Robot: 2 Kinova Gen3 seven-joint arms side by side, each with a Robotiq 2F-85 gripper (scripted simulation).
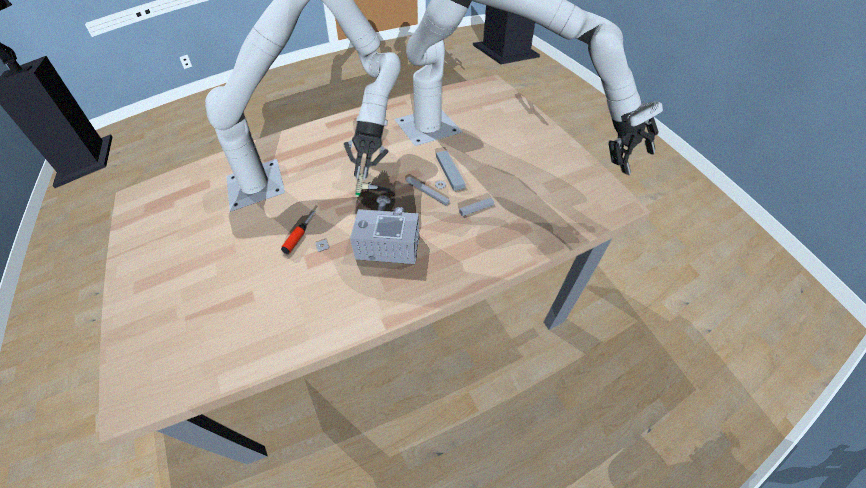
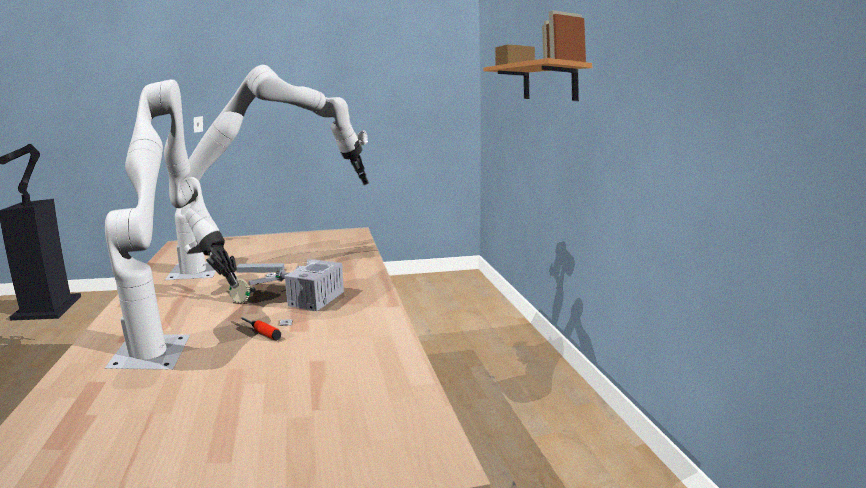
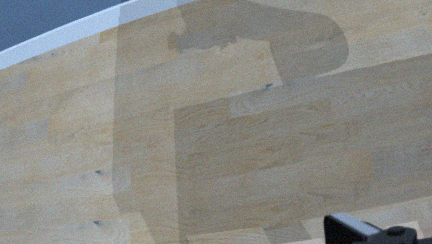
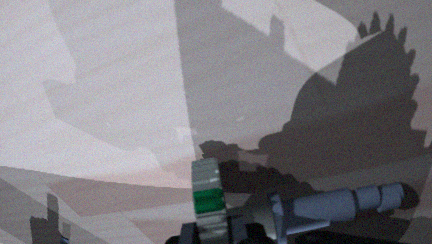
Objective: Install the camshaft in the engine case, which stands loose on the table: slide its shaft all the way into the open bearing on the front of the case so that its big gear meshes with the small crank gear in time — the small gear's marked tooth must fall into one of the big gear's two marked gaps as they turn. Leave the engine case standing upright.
In view: the left gripper (image 1: 639, 163), the right gripper (image 1: 360, 179) and an engine case (image 1: 383, 236).
The engine case also shows in image 2 (image 2: 311, 287). The right gripper shows as well in image 2 (image 2: 236, 286). Image 3 does not show the engine case: it is out of frame. Image 4 misses the engine case: it is out of frame.
